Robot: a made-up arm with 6 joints.
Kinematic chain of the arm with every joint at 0, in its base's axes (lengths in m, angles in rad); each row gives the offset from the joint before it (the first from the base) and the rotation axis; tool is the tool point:
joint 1: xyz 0 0 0.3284 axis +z
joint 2: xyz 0 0 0 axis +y
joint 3: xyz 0 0 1.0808 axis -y
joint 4: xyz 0 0 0 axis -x
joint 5: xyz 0.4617 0 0 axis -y
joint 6: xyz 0 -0.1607 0 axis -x
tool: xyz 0 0 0
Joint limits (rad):
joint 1: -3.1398..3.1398
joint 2: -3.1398..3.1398
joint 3: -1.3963..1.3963
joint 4: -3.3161..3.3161
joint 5: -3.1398..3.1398
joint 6: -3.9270..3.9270
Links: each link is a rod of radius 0.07 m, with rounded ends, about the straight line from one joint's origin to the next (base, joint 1, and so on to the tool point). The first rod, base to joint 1, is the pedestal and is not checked.
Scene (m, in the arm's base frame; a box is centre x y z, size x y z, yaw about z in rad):
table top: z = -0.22
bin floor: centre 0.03 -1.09 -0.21 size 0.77 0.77 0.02 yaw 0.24
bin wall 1: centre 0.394 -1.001 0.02 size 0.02 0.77 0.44 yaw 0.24
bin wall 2: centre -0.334 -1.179 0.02 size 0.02 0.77 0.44 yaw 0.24
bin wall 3: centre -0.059 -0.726 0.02 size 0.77 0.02 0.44 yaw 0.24
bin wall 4: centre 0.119 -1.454 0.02 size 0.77 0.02 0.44 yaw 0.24
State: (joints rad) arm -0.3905 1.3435 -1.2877 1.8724 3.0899 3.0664
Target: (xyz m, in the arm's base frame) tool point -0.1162 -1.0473 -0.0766
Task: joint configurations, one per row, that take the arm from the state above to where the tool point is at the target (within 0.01 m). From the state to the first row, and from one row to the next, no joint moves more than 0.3 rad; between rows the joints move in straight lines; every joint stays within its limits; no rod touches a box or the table.
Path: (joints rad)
1: -0.5911 1.2214 -1.1015 1.8430 2.9444 2.9357
2: -0.7918 1.0993 -0.9154 1.8135 2.7989 2.8051
3: -0.9924 0.9772 -0.7292 1.7841 2.6534 2.6744
4: -1.2265 0.9851 -0.6879 1.7423 2.7989 2.8051
5: -1.4606 0.9931 -0.6466 1.7005 2.9444 2.9357
6: -1.6947 1.0010 -0.6053 1.6587 3.0899 3.0664
7: -1.6943 1.2474 -0.5326 1.6561 3.0899 3.0664
8: -1.6939 1.4938 -0.4599 1.6534 3.0899 3.0664

